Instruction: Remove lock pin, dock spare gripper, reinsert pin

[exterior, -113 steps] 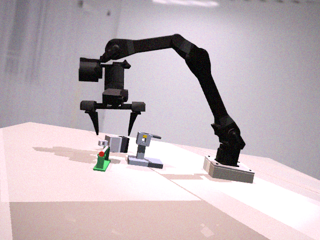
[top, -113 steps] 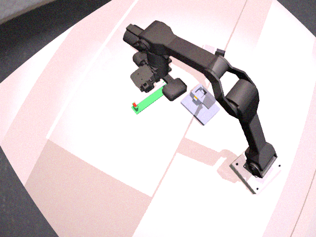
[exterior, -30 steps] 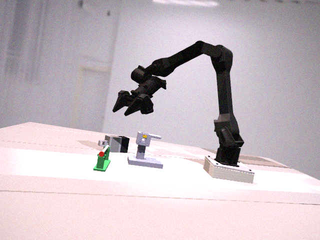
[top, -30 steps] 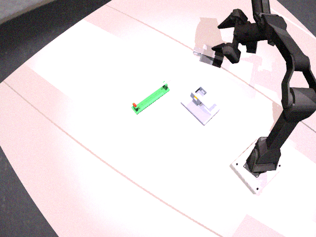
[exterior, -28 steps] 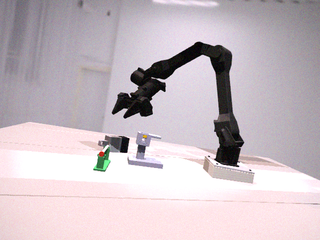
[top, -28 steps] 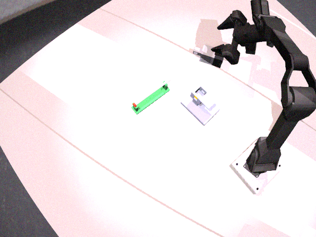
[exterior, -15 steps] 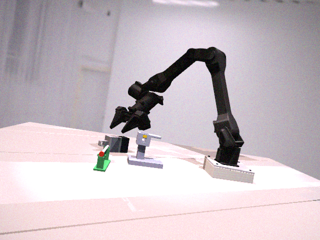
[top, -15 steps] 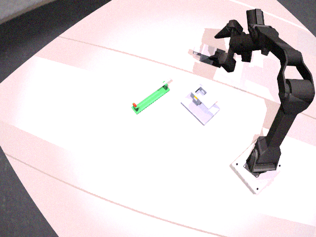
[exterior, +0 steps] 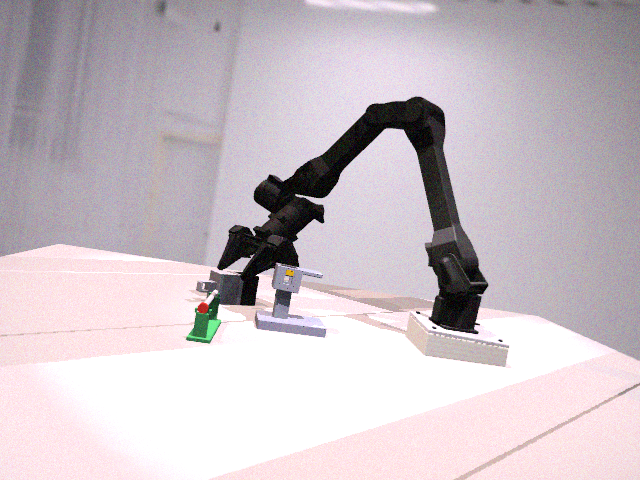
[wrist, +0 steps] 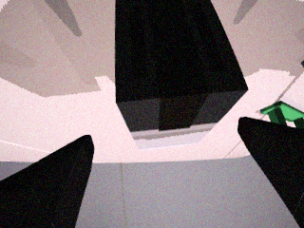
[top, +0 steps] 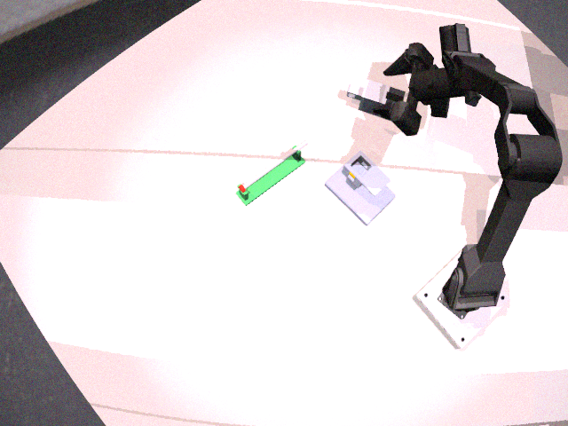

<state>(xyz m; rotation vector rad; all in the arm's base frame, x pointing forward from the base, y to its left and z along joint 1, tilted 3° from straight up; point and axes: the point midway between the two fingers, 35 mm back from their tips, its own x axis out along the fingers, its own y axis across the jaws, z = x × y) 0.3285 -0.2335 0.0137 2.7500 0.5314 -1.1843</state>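
Now: gripper tip 30 mm above the spare gripper. The rest, counted from my gripper tip: green rack 260 mm to the left, 60 mm ahead, 30 mm below; grey mount 170 mm to the left, 80 mm behind.
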